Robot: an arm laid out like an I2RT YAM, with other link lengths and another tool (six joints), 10 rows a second.
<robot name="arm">
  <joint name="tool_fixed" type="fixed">
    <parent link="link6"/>
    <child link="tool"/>
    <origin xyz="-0.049 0.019 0.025" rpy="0 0.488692 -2.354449"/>
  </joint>
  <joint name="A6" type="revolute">
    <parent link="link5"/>
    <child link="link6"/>
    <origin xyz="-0.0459 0 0.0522" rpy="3.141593 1.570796 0"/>
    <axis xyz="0 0 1"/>
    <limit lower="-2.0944" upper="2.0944"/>
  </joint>
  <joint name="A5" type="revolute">
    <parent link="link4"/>
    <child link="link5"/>
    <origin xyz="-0.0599 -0.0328 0.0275" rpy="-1.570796 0 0"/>
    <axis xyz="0 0 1"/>
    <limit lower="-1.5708" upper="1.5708"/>
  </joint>
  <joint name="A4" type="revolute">
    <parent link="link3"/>
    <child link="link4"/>
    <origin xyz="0.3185 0.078 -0.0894" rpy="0 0 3.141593"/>
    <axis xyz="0 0 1"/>
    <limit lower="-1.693" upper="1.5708"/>
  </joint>
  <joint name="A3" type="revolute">
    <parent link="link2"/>
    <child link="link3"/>
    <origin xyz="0 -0.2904 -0.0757" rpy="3.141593 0 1.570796"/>
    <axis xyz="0 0 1"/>
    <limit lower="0" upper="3.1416"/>
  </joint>
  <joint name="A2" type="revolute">
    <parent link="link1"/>
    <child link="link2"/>
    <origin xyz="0.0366 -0.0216 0.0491" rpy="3.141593 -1.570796 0"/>
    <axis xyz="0 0 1"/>
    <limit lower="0" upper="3.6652"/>
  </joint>
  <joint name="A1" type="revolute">
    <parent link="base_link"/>
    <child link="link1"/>
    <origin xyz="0 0 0.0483" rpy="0 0 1.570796"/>
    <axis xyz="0 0 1"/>
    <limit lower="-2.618" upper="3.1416"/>
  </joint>
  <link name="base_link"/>
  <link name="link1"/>
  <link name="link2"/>
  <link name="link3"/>
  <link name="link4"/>
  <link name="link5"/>
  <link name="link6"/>
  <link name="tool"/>
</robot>
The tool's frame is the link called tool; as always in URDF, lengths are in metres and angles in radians.
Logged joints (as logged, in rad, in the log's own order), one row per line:
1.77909, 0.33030, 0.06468, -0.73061, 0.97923, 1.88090
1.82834, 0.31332, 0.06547, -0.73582, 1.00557, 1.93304
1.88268, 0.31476, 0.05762, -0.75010, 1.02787, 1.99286
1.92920, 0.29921, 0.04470, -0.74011, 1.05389, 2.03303
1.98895, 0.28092, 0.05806, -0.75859, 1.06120, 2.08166
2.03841, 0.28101, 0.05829, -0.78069, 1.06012, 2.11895
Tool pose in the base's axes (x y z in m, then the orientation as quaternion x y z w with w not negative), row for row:
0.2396, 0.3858, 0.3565, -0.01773, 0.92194, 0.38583, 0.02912
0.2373, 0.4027, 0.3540, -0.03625, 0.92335, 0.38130, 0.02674
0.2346, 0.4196, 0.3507, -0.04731, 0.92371, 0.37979, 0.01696
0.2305, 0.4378, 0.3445, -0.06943, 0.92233, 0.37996, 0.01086
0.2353, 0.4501, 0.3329, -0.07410, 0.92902, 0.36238, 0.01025
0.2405, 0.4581, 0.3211, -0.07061, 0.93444, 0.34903, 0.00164
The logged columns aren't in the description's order. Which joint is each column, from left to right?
Columns, left to right: A2, A6, A5, A4, A1, A3.
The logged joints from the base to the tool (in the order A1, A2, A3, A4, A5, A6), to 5 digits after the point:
0.97923, 1.77909, 1.88090, -0.73061, 0.06468, 0.33030
1.00557, 1.82834, 1.93304, -0.73582, 0.06547, 0.31332
1.02787, 1.88268, 1.99286, -0.75010, 0.05762, 0.31476
1.05389, 1.92920, 2.03303, -0.74011, 0.04470, 0.29921
1.06120, 1.98895, 2.08166, -0.75859, 0.05806, 0.28092
1.06012, 2.03841, 2.11895, -0.78069, 0.05829, 0.28101

